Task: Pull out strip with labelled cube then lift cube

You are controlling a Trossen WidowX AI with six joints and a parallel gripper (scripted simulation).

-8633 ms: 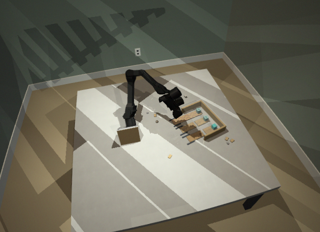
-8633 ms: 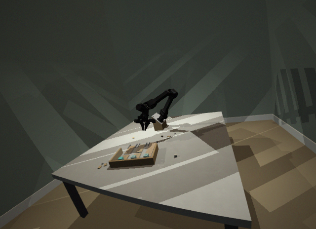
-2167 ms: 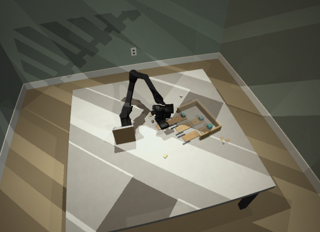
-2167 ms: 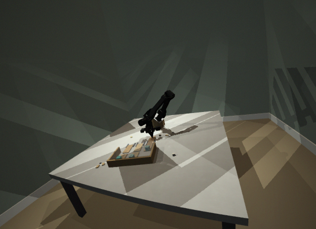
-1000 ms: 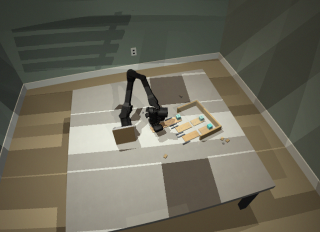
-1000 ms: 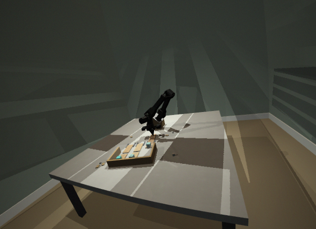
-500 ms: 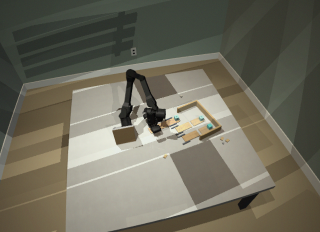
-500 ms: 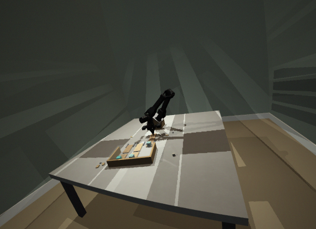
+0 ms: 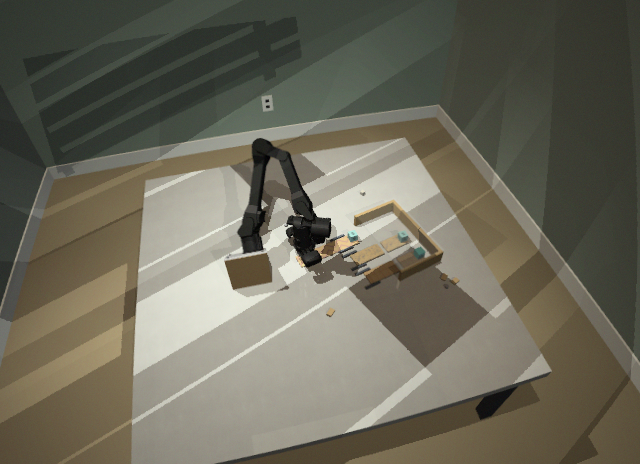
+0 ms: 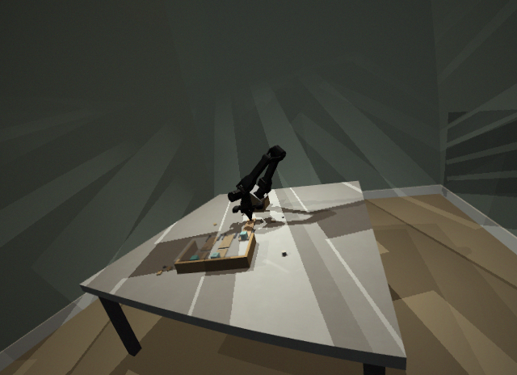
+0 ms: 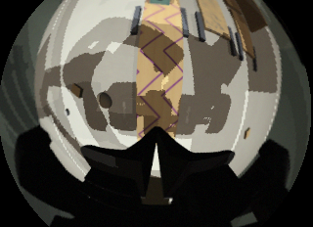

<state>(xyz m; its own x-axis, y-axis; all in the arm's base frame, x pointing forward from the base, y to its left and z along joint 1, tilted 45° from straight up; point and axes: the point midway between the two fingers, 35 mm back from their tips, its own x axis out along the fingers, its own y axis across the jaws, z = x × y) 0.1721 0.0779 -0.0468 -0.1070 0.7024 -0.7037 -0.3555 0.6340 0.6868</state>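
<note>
My gripper tip is now 90 mm short of the zigzag strip and 40 mm to the right of it.
</note>
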